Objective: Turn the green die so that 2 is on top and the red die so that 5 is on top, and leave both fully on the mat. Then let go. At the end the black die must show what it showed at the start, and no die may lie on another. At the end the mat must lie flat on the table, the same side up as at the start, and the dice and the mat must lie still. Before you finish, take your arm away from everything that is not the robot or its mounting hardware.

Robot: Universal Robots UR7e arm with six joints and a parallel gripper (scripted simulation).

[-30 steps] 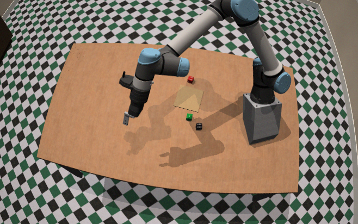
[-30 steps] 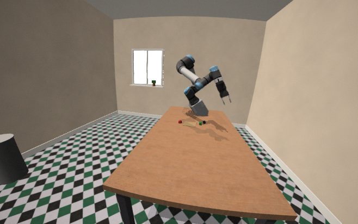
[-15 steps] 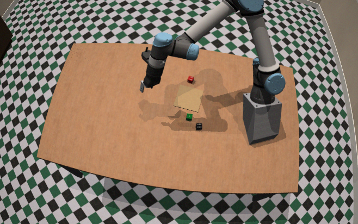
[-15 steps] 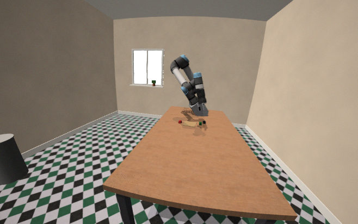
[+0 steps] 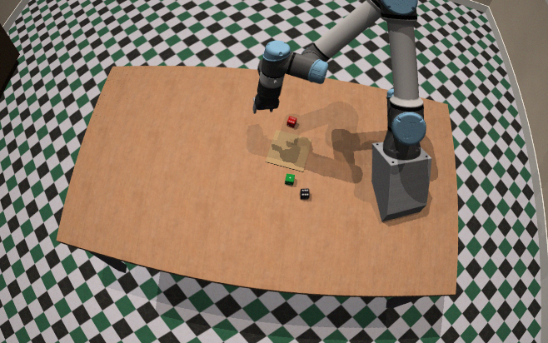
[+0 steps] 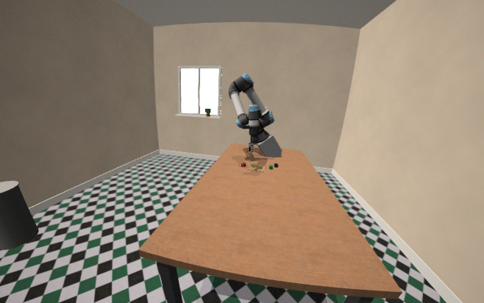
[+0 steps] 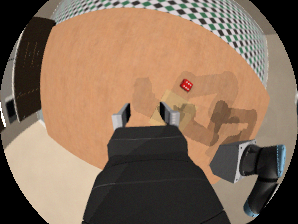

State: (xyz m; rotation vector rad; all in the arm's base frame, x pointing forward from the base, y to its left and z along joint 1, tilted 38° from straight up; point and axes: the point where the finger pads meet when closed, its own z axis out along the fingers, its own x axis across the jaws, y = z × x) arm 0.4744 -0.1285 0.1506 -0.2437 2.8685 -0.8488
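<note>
Now: hand 110 mm past the red die, 40 mm to the left of it and 170 mm above it. The rest, counted from my hand: green die 80 mm behind, 200 mm to the left, 170 mm below; then black die 120 mm behind, 260 mm to the left, 170 mm below; then tan mat 90 mm behind, 80 mm to the left, 190 mm below.
</note>
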